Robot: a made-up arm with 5 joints.
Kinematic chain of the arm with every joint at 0, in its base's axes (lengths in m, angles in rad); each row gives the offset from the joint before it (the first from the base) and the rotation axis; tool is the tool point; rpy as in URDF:
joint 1: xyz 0 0 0.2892 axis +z
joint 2: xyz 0 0 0 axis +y
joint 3: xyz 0.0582 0 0.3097 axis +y
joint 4: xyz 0.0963 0 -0.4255 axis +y
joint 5: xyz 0.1 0 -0.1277 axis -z
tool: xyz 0 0 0 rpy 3.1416 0 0
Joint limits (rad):
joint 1: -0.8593..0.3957
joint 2: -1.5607..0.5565
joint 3: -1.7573..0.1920
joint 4: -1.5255..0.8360
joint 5: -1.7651..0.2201
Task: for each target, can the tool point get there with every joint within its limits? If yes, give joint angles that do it. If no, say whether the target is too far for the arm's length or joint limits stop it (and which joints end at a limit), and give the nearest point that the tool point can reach.
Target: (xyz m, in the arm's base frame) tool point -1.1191 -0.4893 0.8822
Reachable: no: too far | nearest point -0.5890 -0.2461 0.7804 | short by 0.592 m
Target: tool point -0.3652 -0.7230 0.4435
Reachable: no: joint limits stop it (at a limit: joint 1, joint 2, joint 3, joint 4) | nearest point -0.5464 -0.2282 0.6367 | short by 0.561 m
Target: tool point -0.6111 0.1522 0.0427
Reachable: no: joint limits stop it (at a limit: joint 2, joint 3, joint 4) | nearest point -0.1311 0.0326 0.0459 | short by 0.495 m
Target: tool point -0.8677 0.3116 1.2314
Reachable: no: too far | nearest point -0.5452 0.1958 0.8812 | short by 0.490 m
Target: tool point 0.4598 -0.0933 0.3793
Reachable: yes | joints -0.2002 -0.1861 -0.4230 -0.7355 -0.4373
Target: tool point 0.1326 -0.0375 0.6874
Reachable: yes | joints -0.2755 -1.3441 -0.2584 -0.8482 -0.9166
